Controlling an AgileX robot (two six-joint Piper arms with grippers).
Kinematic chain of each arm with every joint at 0, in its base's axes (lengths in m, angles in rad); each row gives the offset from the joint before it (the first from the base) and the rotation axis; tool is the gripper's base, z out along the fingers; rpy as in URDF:
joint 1: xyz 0 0 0.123 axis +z
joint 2: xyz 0 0 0 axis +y
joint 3: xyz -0.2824 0 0.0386 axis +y
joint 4: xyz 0.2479 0 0.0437 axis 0.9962 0 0.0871
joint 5: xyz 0 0 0 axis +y
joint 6: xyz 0.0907 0 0.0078 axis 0.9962 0 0.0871
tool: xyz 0 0 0 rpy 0 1.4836 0
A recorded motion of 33 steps. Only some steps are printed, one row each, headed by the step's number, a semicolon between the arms.
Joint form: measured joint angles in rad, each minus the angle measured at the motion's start. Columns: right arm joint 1, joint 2, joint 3, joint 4, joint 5, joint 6; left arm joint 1, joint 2, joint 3, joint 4, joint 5, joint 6.
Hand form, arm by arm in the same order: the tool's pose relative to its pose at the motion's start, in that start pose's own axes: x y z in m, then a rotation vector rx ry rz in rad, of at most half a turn. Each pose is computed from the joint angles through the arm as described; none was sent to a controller.
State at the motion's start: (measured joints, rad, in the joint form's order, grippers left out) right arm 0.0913 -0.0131 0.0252 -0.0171 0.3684 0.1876; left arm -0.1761 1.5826 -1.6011 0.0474 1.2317 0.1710
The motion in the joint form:
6: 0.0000 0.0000 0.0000 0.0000 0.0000 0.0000; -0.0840 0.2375 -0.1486 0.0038 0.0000 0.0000
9: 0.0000 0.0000 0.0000 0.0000 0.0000 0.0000; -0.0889 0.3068 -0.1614 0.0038 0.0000 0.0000
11: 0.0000 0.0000 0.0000 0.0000 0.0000 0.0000; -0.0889 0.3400 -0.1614 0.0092 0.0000 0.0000
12: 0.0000 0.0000 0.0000 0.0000 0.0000 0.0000; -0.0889 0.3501 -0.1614 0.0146 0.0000 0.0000
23: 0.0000 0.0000 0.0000 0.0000 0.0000 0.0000; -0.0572 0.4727 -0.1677 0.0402 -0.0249 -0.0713
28: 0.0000 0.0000 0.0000 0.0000 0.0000 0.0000; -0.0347 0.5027 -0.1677 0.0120 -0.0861 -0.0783
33: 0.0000 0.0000 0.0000 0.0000 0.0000 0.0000; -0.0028 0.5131 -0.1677 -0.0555 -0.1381 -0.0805
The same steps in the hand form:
6: 0.0000 0.0000 0.0000 0.0000 0.0000 0.0000; -0.0416 -0.0280 0.0632 0.0445 0.0782 0.0827
9: 0.0000 0.0000 0.0000 0.0000 0.0000 0.0000; -0.0447 -0.0318 0.0906 0.0546 0.1334 0.0908
11: 0.0000 0.0000 0.0000 0.0000 0.0000 0.0000; -0.0443 -0.0326 0.1052 0.0546 0.1668 0.0951
12: 0.0000 0.0000 0.0000 0.0000 0.0000 0.0000; -0.0441 -0.0326 0.1097 0.0512 0.1773 0.0981
23: 0.0000 0.0000 0.0000 0.0000 0.0000 0.0000; -0.0395 -0.0216 0.1637 0.0241 0.2747 0.0168
28: 0.0000 0.0000 0.0000 0.0000 0.0000 0.0000; -0.0411 -0.0150 0.1789 0.0389 0.2435 -0.0239
33: 0.0000 0.0000 0.0000 0.0000 0.0000 0.0000; -0.0430 -0.0064 0.1851 0.0805 0.1985 -0.0931

